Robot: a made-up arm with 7 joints. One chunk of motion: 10 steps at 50 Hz.
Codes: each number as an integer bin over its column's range. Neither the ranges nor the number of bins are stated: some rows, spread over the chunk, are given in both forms.
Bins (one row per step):
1: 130 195 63 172 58 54 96
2: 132 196 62 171 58 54 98
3: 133 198 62 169 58 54 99
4: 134 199 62 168 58 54 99
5: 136 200 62 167 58 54 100
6: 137 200 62 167 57 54 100
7: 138 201 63 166 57 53 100
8: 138 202 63 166 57 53 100
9: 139 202 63 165 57 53 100
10: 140 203 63 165 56 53 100
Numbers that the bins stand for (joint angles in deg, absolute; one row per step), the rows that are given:
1: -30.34 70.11 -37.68 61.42 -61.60 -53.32 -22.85
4: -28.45 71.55 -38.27 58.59 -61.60 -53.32 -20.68
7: -26.56 72.27 -37.68 57.18 -62.48 -54.05 -19.95
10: -25.62 72.98 -37.68 56.47 -63.37 -54.05 -19.95
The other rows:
2: -29.39 70.47 -38.27 60.71 -61.60 -53.32 -21.40
3: -28.92 71.19 -38.27 59.30 -61.60 -53.32 -20.68
5: -27.50 71.91 -38.27 57.89 -61.60 -53.32 -19.95
6: -27.03 71.91 -38.27 57.89 -62.48 -53.32 -19.95
8: -26.56 72.62 -37.68 57.18 -62.48 -54.05 -19.95
9: -26.09 72.62 -37.68 56.47 -62.48 -54.05 -19.95

